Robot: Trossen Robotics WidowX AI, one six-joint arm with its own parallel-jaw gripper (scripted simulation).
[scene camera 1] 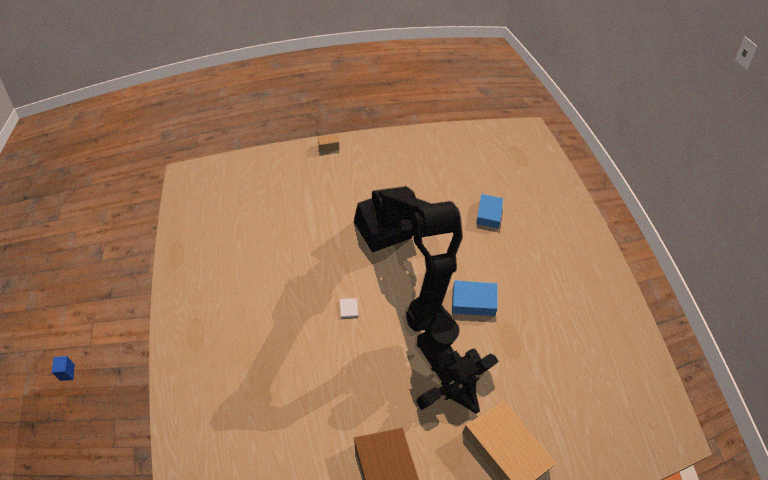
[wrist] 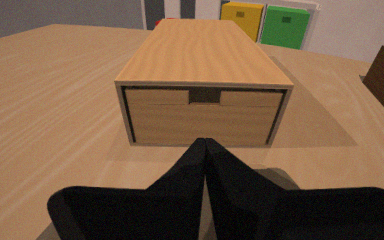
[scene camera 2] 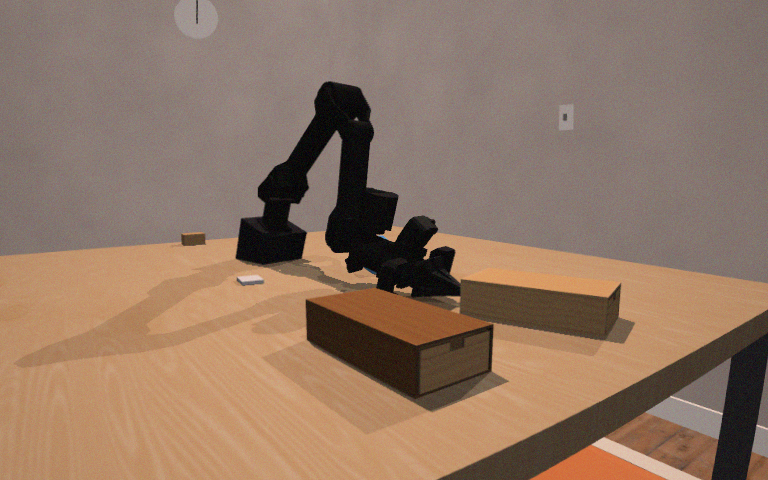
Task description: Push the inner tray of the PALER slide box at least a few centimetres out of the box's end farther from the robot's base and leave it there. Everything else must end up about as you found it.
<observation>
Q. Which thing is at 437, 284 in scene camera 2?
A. My gripper.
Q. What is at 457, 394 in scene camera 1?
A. My gripper.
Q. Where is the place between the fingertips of my gripper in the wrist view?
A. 204, 145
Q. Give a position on an inner tray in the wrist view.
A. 159, 114
</observation>
